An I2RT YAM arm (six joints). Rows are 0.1 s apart.
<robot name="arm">
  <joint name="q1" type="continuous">
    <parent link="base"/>
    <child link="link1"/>
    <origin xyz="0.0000 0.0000 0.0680" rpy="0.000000 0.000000 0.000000"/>
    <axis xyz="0 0 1"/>
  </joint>
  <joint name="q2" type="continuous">
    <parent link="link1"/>
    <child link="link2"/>
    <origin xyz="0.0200 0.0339 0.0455" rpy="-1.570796 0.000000 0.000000"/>
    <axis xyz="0 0 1"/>
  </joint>
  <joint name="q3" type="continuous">
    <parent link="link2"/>
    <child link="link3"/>
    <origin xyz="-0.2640 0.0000 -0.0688" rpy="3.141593 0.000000 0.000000"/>
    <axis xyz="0 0 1"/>
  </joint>
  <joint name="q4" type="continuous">
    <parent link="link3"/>
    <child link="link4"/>
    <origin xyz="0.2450 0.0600 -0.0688" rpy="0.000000 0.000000 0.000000"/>
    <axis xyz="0 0 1"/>
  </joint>
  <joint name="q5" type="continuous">
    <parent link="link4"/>
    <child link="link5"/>
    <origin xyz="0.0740 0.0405 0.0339" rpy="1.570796 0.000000 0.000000"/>
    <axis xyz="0 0 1"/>
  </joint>
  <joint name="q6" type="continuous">
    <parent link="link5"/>
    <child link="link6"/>
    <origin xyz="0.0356 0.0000 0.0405" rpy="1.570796 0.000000 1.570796"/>
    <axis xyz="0 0 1"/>
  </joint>
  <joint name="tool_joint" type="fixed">
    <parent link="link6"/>
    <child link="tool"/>
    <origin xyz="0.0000 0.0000 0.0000" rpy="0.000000 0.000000 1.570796"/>
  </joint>
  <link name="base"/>
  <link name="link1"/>
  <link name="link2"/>
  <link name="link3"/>
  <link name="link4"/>
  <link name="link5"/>
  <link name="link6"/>
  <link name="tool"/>
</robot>
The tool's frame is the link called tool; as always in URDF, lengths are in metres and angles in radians. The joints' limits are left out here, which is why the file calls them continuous.
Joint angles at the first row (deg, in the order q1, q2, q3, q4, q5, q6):
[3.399, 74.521, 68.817, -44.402, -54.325, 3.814]
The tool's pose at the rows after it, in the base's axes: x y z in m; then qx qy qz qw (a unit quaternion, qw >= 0):
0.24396 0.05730 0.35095 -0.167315 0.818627 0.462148 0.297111
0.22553 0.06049 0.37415 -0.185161 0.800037 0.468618 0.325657
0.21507 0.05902 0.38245 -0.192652 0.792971 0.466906 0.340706
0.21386 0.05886 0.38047 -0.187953 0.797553 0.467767 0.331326
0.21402 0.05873 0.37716 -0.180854 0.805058 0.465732 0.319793
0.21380 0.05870 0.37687 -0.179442 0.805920 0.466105 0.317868
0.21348 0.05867 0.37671 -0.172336 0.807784 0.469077 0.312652
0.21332 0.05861 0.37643 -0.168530 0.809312 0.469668 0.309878
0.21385 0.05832 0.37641 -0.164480 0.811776 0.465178 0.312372
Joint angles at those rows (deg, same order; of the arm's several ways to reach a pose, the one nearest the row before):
[6.591, 70.696, 68.991, -41.101, -54.324, 8.755]
[7.880, 66.630, 70.215, -40.533, -54.543, 10.678]
[7.878, 64.402, 70.325, -40.775, -54.501, 10.676]
[7.881, 64.400, 70.279, -42.062, -54.499, 10.656]
[7.881, 64.730, 70.282, -43.615, -54.084, 10.481]
[7.881, 64.730, 70.280, -43.832, -54.084, 10.569]
[7.880, 64.708, 70.282, -44.030, -54.128, 11.508]
[7.879, 64.709, 70.283, -44.229, -54.042, 11.900]
[7.858, 64.707, 70.280, -44.052, -53.276, 12.164]

